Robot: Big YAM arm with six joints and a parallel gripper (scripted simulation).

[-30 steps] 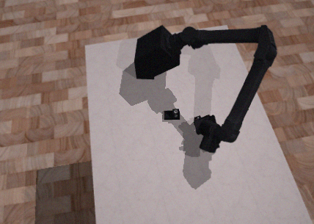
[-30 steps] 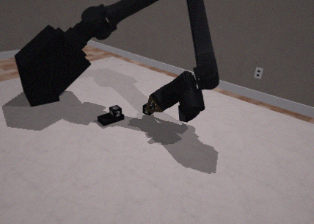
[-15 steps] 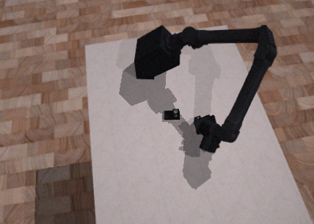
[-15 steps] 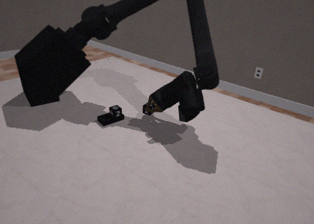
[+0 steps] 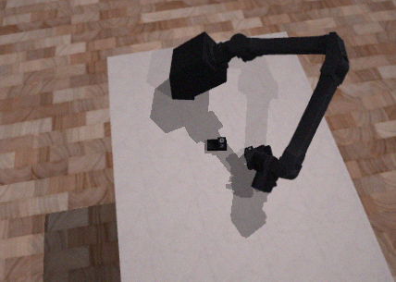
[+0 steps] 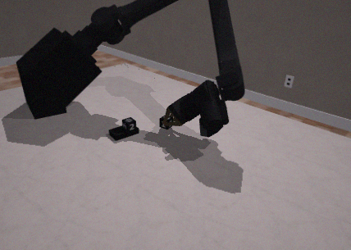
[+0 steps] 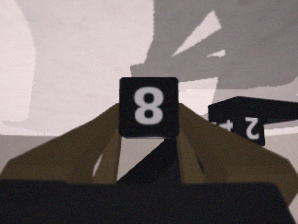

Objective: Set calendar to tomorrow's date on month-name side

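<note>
The black digit cube is 1 cm below my hand and 1 cm behind it. Also, from my hand: black tray: 12 cm to the right, 7 cm behind, 2 cm below.
</note>
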